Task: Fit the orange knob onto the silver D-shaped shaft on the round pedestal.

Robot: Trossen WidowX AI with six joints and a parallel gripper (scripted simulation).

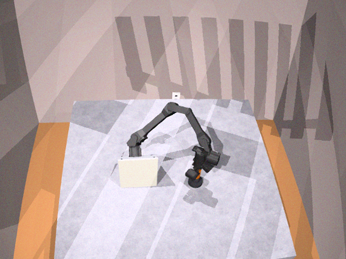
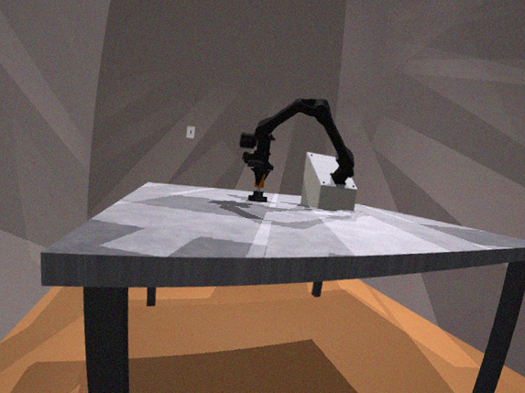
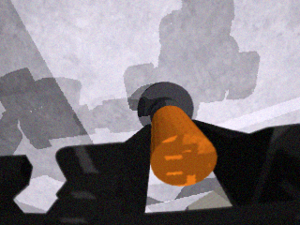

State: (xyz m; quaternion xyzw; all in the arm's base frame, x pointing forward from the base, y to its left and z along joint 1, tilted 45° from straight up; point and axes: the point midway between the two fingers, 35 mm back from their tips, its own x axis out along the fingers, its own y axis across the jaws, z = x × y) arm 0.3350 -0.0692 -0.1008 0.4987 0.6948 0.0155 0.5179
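My gripper tip is 3 cm below the orange knob. The rest, counted from my gripper tip: dark round pedestal (4 cm below).
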